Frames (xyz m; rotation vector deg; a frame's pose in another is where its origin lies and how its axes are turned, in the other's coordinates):
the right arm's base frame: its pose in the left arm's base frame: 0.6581 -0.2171 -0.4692 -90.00 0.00 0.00
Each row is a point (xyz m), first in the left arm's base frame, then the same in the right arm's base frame.
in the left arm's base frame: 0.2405 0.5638 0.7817
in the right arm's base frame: -0.4176 -1.2509 0.7809
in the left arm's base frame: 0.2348 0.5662 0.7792
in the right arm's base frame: -0.4233 -1.2484 0.7833
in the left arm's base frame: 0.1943 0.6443 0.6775
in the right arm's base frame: -0.4638 -1.1467 0.8614
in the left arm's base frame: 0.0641 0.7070 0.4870
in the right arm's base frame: -0.5940 -0.9562 0.9241
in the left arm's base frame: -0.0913 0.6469 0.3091
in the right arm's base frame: -0.7494 -0.7783 0.8640
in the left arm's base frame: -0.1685 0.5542 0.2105
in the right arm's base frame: -0.8266 -0.6797 0.7713
